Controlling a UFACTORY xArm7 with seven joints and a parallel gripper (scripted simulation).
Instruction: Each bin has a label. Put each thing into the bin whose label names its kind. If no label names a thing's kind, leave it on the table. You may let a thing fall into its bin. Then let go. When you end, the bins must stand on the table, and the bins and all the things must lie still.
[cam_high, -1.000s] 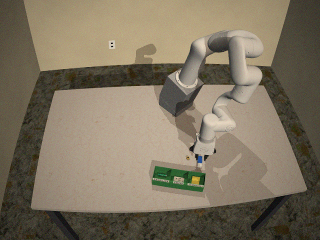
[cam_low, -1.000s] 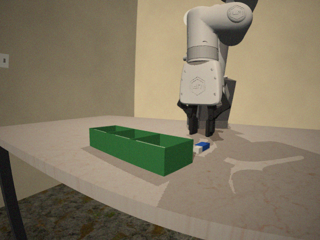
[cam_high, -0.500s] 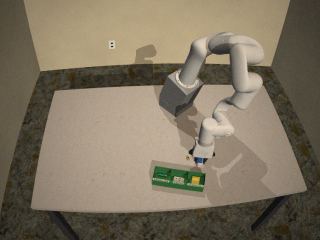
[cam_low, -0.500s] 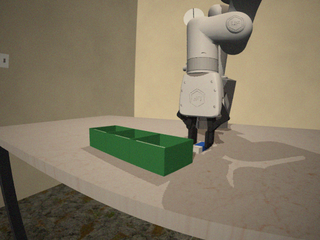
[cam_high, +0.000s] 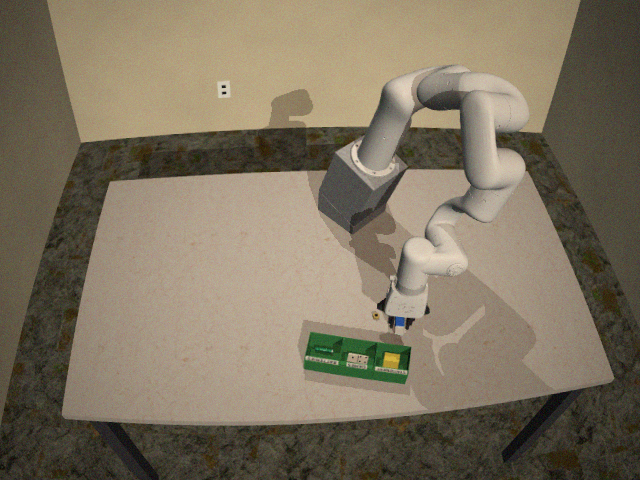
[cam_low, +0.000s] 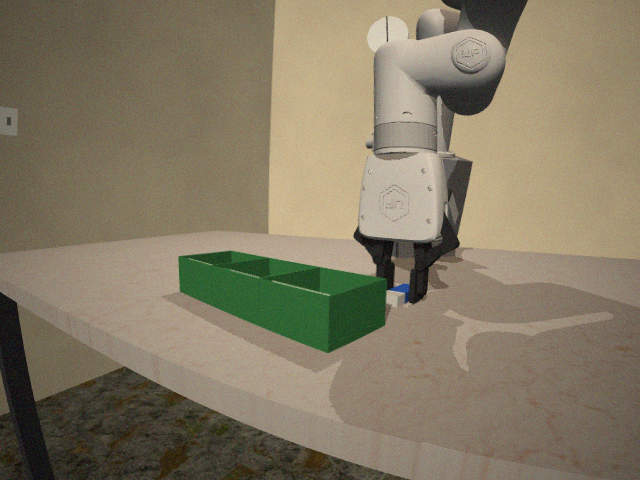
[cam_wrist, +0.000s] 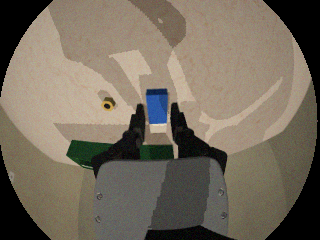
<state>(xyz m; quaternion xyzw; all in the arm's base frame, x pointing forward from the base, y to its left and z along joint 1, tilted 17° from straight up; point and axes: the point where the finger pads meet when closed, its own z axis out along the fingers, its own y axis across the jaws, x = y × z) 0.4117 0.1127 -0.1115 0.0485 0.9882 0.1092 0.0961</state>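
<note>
My gripper is now 12 cm short of the yellow block, 3 cm to the left of it and 1 cm above it. Also, from my hand: brown piece 2 cm behind, 6 cm to the right, 2 cm below; then white domino 12 cm ahead, 11 cm to the right, 1 cm below; then blue-and-white block 1 cm ahead, 2 cm below.
</note>
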